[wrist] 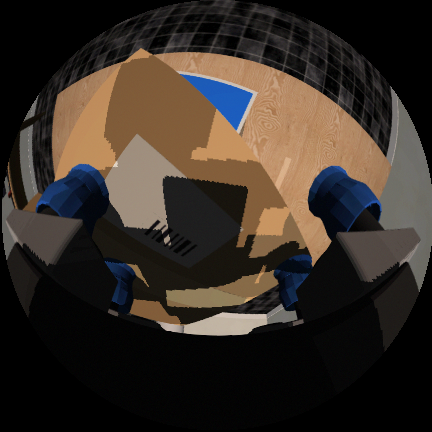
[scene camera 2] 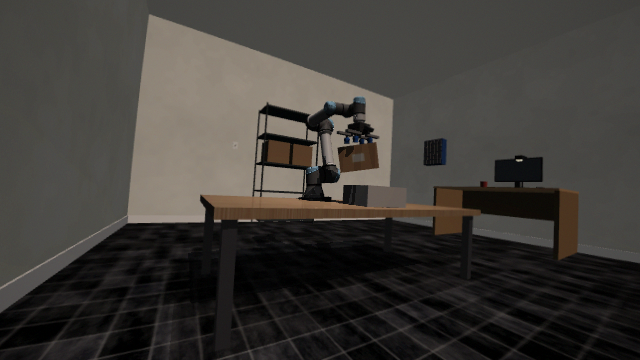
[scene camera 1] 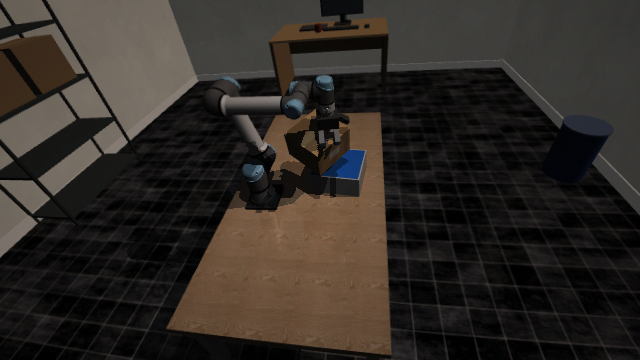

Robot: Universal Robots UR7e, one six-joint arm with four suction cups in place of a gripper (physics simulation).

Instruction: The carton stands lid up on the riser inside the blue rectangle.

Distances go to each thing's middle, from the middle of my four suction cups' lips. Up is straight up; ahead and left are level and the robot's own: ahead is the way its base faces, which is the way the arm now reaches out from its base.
Scene:
Right now the brown cardboard carton (scene camera 1: 302,142) is 6 cm behind my suction cup, 6 cm to the left of it and 9 cm below it. Round my suction cup: grey riser (scene camera 2: 362,195): 4 cm ahead, 11 cm to the left, 33 cm below.

